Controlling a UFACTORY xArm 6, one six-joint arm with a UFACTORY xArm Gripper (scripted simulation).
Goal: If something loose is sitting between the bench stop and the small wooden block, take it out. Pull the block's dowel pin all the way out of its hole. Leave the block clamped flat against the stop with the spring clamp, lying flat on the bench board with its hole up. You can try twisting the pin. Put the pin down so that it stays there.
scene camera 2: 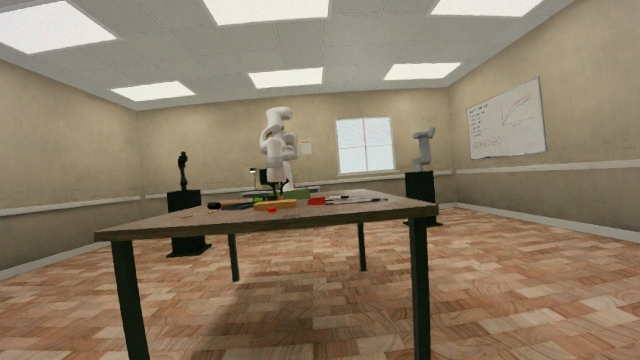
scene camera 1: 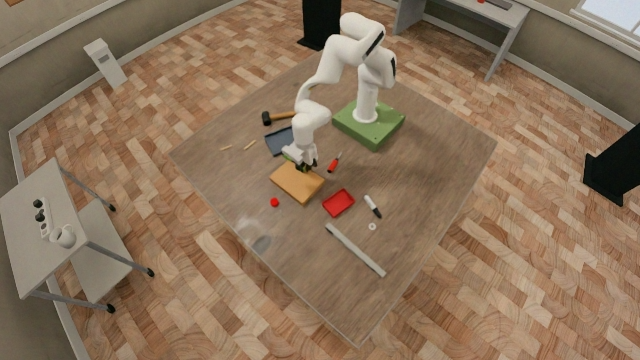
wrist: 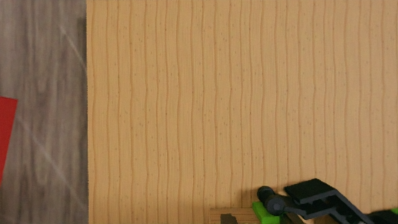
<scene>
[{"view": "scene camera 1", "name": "tan bench board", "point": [301, 187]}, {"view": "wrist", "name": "tan bench board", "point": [184, 111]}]
</scene>
